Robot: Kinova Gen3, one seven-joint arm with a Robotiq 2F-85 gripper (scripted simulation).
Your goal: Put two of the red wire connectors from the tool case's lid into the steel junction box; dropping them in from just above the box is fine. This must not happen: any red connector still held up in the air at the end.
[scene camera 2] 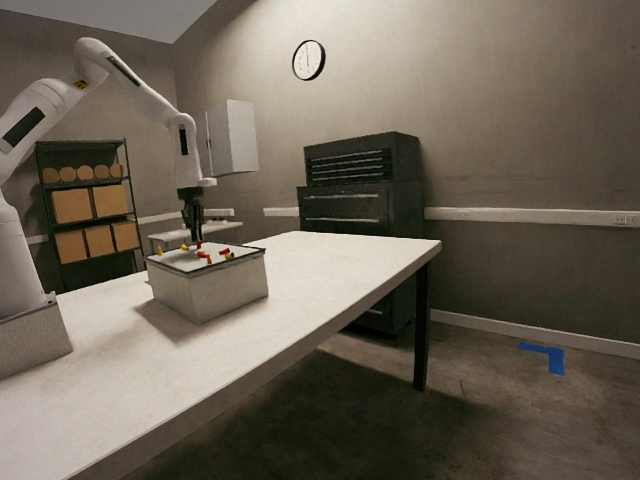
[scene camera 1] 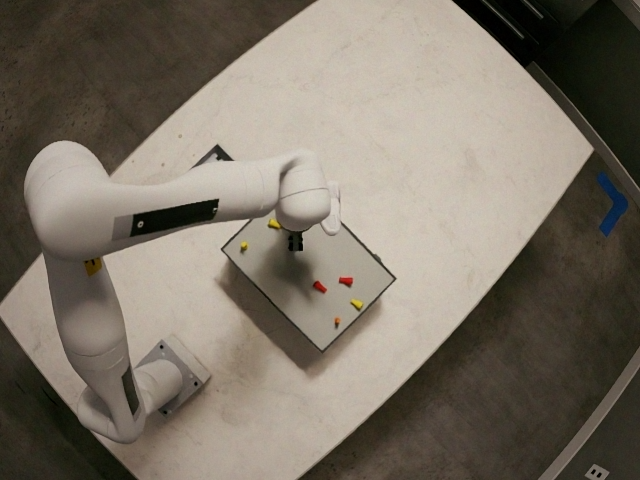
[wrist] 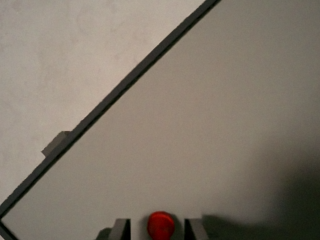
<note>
I see my gripper [scene camera 2: 197, 241] and a tool case [scene camera 1: 286, 278].
</note>
